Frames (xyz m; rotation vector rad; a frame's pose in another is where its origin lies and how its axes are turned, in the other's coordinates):
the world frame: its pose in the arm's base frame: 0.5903 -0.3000 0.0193 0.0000 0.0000 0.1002
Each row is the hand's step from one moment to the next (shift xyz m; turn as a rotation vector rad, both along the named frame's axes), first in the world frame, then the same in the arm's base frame.
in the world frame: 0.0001 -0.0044 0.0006 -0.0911 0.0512 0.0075
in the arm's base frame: 0.0005 -0.0044 0.0006 -0.0958 0.0418 0.0075
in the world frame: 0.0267 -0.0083 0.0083 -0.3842 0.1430 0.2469
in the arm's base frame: 0.0274 -0.0056 0.0083 -0.3966 0.1039 0.2469
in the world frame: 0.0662 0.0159 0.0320 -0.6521 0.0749 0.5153
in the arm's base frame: 0.0643 0.0224 0.0320 -0.6563 0.0093 0.5153
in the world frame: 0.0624 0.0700 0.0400 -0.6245 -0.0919 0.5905
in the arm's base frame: 0.0551 0.0759 0.0400 -0.6122 -0.1539 0.5905
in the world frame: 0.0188 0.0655 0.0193 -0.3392 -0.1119 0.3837
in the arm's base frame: 0.0122 0.0671 0.0193 -0.3263 -0.1453 0.3837
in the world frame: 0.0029 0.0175 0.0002 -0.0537 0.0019 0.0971
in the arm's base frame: 0.0011 0.0177 0.0002 -0.0536 -0.0035 0.0971
